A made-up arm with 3 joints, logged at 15 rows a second.
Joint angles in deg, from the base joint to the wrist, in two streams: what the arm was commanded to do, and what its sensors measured. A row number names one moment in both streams.
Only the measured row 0 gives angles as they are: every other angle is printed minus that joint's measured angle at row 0.
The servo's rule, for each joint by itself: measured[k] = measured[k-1] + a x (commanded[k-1-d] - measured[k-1]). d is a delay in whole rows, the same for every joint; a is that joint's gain. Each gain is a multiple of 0.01, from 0.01 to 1. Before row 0 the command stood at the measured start. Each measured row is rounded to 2 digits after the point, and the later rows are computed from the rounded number. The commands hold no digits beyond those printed.
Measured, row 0:
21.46, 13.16, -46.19
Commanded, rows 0 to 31:
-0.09, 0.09, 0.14
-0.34, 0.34, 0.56
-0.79, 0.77, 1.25
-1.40, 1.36, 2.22
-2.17, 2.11, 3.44
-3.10, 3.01, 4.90
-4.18, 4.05, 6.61
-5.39, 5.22, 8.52
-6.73, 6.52, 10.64
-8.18, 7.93, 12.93
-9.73, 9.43, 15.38
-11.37, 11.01, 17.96
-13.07, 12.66, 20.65
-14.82, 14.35, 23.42
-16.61, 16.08, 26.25
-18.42, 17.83, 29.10
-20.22, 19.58, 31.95
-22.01, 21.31, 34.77
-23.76, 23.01, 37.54
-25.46, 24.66, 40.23
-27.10, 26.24, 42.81
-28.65, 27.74, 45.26
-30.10, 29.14, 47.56
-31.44, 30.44, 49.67
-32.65, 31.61, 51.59
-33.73, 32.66, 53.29
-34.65, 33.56, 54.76
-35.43, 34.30, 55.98
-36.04, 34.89, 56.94
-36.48, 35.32, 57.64
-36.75, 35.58, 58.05
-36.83, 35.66, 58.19
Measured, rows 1 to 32:
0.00, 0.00, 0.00
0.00, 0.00, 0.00
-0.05, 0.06, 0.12
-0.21, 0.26, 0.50
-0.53, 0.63, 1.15
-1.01, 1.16, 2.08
-1.65, 1.84, 3.26
-2.45, 2.68, 4.69
-3.40, 3.67, 6.36
-4.49, 4.79, 8.24
-5.72, 6.04, 10.33
-7.07, 7.40, 12.59
-8.53, 8.86, 15.02
-10.09, 10.41, 17.58
-11.73, 12.03, 20.25
-13.43, 13.70, 23.01
-15.18, 15.41, 25.83
-16.96, 17.15, 28.67
-18.75, 18.90, 31.52
-20.54, 20.64, 34.35
-22.31, 22.35, 37.13
-24.04, 24.01, 39.83
-25.72, 25.62, 42.42
-27.33, 27.15, 44.89
-28.85, 28.58, 47.21
-30.27, 29.92, 49.35
-31.58, 31.14, 51.30
-32.76, 32.23, 53.03
-33.80, 33.19, 54.54
-34.70, 33.99, 55.79
-35.44, 34.64, 56.79
-36.01, 35.13, 57.53
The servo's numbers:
d 2
a 0.55 0.72 0.87

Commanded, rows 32 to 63:
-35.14, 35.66, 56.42
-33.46, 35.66, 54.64
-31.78, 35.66, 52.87
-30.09, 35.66, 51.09
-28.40, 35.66, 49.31
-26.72, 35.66, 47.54
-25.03, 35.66, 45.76
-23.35, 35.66, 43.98
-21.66, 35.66, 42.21
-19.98, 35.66, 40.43
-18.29, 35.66, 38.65
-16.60, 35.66, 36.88
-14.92, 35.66, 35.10
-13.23, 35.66, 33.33
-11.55, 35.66, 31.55
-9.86, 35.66, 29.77
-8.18, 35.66, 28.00
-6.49, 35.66, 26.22
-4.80, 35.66, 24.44
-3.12, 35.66, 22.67
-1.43, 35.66, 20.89
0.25, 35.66, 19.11
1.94, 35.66, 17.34
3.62, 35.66, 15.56
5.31, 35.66, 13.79
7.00, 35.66, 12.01
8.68, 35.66, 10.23
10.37, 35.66, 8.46
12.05, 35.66, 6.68
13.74, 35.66, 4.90
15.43, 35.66, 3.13
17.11, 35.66, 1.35
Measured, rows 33 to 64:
-36.42, 35.45, 57.98
-36.65, 35.60, 58.16
-35.82, 35.64, 56.65
-34.52, 35.65, 54.90
-33.01, 35.66, 53.13
-31.40, 35.66, 51.36
-29.75, 35.66, 49.58
-28.08, 35.66, 47.81
-26.40, 35.66, 46.03
-24.72, 35.66, 44.25
-23.04, 35.66, 42.48
-21.36, 35.66, 40.70
-19.67, 35.66, 38.92
-17.98, 35.66, 37.15
-16.30, 35.66, 35.37
-14.61, 35.66, 33.60
-12.93, 35.66, 31.82
-11.24, 35.66, 30.04
-9.56, 35.66, 28.27
-7.87, 35.66, 26.49
-6.18, 35.66, 24.71
-4.50, 35.66, 22.94
-2.81, 35.66, 21.16
-1.13, 35.66, 19.38
0.56, 35.66, 17.61
2.24, 35.66, 15.83
3.93, 35.66, 14.06
5.62, 35.66, 12.28
7.30, 35.66, 10.50
8.99, 35.66, 8.73
10.67, 35.66, 6.95
12.36, 35.66, 5.17

